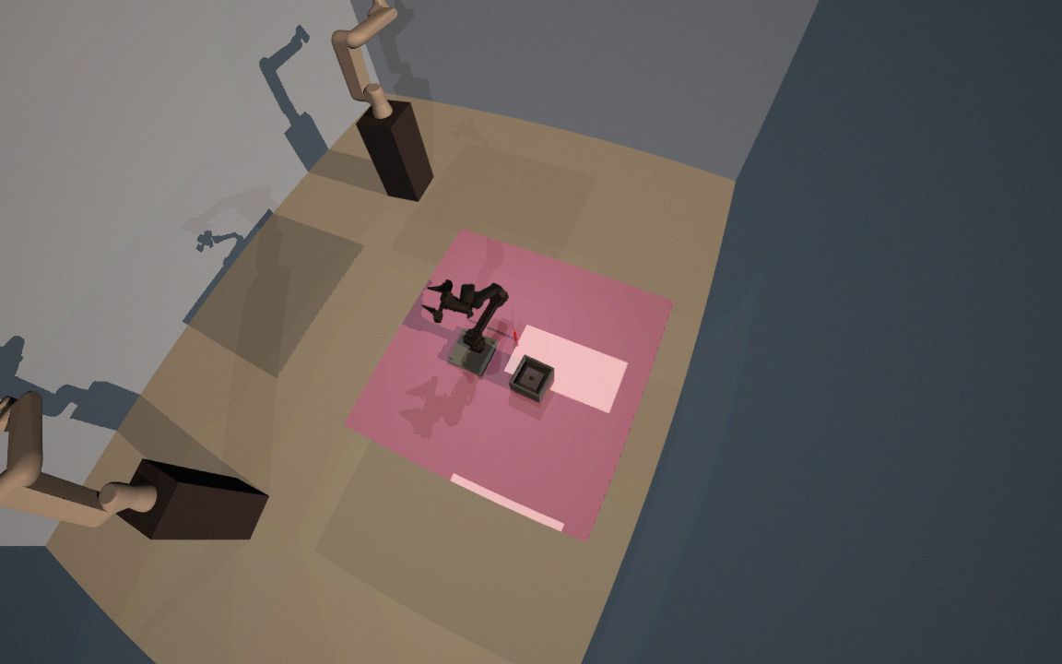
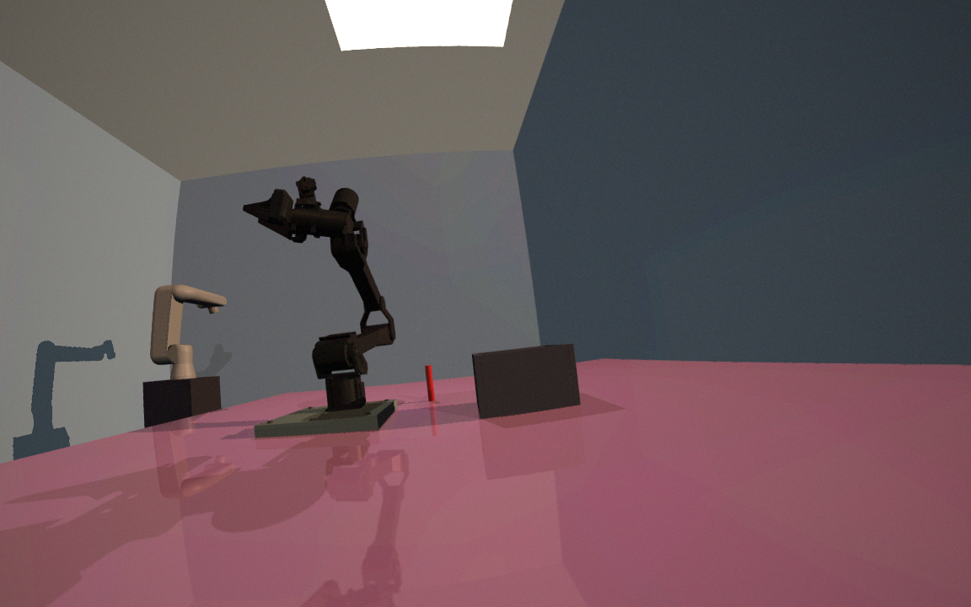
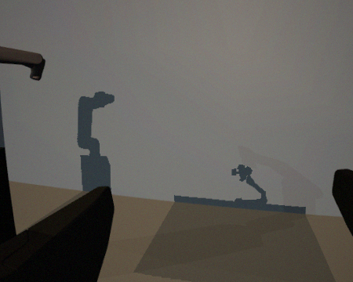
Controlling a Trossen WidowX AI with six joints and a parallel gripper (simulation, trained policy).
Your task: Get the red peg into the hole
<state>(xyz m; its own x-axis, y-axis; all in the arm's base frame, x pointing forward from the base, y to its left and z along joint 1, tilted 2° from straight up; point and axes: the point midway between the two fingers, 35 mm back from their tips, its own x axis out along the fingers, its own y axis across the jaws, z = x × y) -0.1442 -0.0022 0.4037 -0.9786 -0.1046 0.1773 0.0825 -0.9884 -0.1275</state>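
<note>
Now: gripper tip 51 cm short of the dark box, 40 cm above it and 9 cm to the left of it.
</note>
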